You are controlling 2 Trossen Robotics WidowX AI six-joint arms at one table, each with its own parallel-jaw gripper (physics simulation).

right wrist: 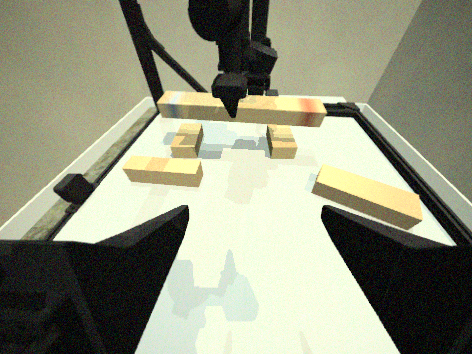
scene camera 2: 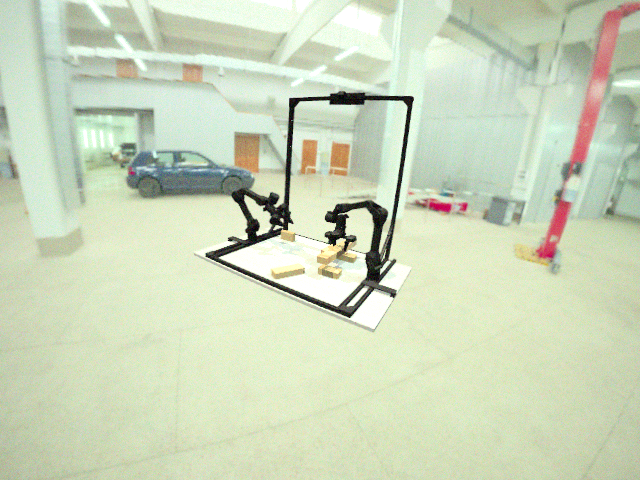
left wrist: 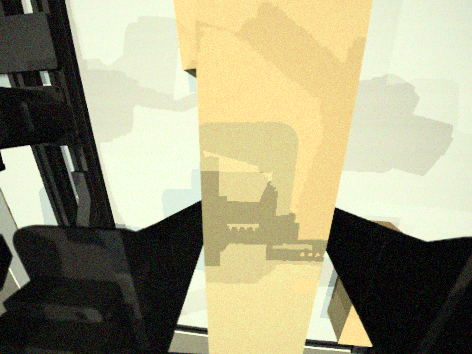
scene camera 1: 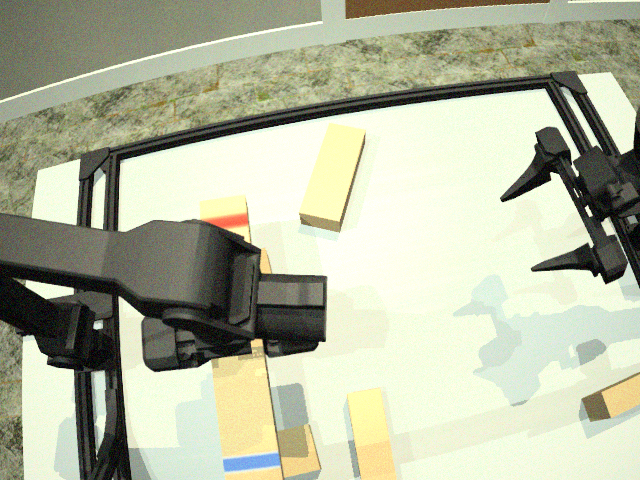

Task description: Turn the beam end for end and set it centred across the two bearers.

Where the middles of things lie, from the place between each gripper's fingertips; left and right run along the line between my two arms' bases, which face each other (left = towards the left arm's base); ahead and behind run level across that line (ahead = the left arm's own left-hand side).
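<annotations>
I see the beam (scene camera 1: 248, 434) 34 cm to the left of my right hand, and it is also 3 cm behind that hand and 8 cm below it.
My left hand is 1 cm below the beam and 1 cm short of it.
</annotations>
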